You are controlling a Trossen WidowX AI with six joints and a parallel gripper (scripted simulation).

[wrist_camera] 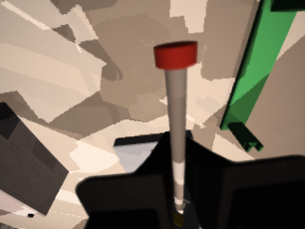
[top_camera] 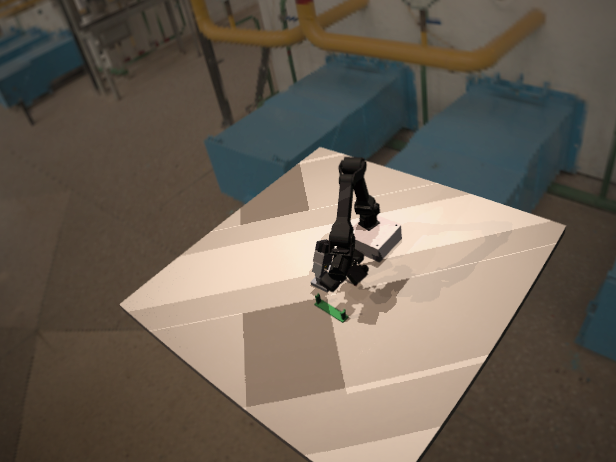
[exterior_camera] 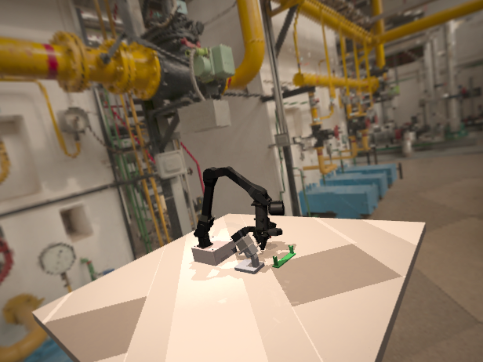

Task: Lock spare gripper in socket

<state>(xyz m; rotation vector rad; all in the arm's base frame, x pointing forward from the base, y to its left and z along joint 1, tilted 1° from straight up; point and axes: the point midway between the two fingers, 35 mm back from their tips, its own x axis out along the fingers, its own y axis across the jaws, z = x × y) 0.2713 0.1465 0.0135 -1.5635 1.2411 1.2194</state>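
The grey mount lies 8 cm to the right of my gripper tip and 1 cm ahead of it. Round my gripper tip: green cradle: 9 cm ahead, 4 cm to the left, 3 cm below; then spare gripper: 9 cm to the right, 7 cm above, 1 cm behind.
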